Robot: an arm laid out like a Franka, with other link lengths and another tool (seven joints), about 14 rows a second.
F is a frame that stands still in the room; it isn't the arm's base.
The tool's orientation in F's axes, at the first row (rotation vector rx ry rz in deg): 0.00, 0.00, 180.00
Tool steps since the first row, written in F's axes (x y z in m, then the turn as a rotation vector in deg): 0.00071, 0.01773, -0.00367, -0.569, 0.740, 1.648; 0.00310, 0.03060, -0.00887, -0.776, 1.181, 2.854; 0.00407, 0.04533, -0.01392, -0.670, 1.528, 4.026; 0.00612, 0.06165, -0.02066, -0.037, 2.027, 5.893
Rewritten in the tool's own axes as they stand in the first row. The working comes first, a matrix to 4 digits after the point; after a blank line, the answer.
The tool's axes in the first row as the columns of a matrix, in F's axes (used below as rounded here):
-1.0000, 0.0000, 0.0000
0.0000, -1.0000, 0.0000
0.0000, 0.0000, 1.0000

-0.00071, -0.01773, -0.00367, 0.569, -0.740, 1.648; -0.00310, -0.03060, -0.00887, 0.776, -1.181, 2.854; -0.00407, -0.04533, -0.01392, 0.670, -1.528, 4.026; -0.00612, -0.06165, -0.02066, 0.037, -2.027, 5.893
